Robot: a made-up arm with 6 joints. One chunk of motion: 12 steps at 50 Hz.
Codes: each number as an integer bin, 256 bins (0 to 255) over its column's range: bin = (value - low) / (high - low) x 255, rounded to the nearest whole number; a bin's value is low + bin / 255 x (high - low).
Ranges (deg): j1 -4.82..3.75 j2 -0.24..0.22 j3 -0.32..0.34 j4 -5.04..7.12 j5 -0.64..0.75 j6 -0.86..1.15
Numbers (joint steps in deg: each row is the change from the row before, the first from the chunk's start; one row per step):
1: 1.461 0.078 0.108 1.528 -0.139 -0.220
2: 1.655 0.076 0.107 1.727 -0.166 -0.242
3: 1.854 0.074 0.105 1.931 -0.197 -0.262
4: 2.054 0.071 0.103 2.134 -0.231 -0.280
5: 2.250 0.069 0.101 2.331 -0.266 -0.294
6: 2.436 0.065 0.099 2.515 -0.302 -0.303
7: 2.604 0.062 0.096 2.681 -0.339 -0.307
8: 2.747 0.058 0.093 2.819 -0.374 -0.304
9: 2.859 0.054 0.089 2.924 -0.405 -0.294
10: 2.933 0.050 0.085 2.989 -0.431 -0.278
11: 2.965 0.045 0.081 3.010 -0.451 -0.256
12: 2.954 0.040 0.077 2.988 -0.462 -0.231
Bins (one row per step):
1: 187 176 165 138 92 81
2: 193 175 165 142 87 78
3: 199 174 164 146 81 76
4: 205 172 163 150 75 74
5: 210 171 163 155 69 72
6: 216 169 162 158 62 71
7: 221 167 161 162 55 70
8: 225 165 160 165 49 71
9: 228 163 158 167 43 72
10: 231 161 156 168 38 74
11: 232 158 155 169 35 77
12: 231 155 153 168 33 80

